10 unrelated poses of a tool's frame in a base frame.
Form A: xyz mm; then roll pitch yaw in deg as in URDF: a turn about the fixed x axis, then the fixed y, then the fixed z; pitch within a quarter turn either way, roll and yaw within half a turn.
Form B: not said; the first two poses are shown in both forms.
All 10 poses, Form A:
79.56 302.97 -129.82 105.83 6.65 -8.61
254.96 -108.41 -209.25 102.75 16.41 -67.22
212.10 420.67 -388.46 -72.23 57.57 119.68
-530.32 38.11 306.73 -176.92 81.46 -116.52
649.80 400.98 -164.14 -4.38 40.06 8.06
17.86 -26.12 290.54 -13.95 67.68 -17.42
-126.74 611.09 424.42 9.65 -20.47 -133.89
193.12 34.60 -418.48 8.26 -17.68 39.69
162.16 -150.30 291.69 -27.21 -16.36 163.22
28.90 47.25 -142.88 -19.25 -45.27 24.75
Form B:
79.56 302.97 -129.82 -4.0 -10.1 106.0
254.96 -108.41 -209.25 14.6 -67.4 123.5
212.10 420.67 -388.46 -153.4 -72.7 56.5
-530.32 38.11 306.73 94.4 29.3 -99.8
649.80 400.98 -164.14 14.0 38.7 -12.2
17.86 -26.12 290.54 -12.1 68.2 6.0
-126.74 611.09 424.42 -130.9 6.8 -21.5
193.12 34.60 -418.48 42.2 -8.0 17.8
162.16 -150.30 291.69 157.5 6.2 30.9
28.90 47.25 -142.88 15.9 -48.3 -1.6

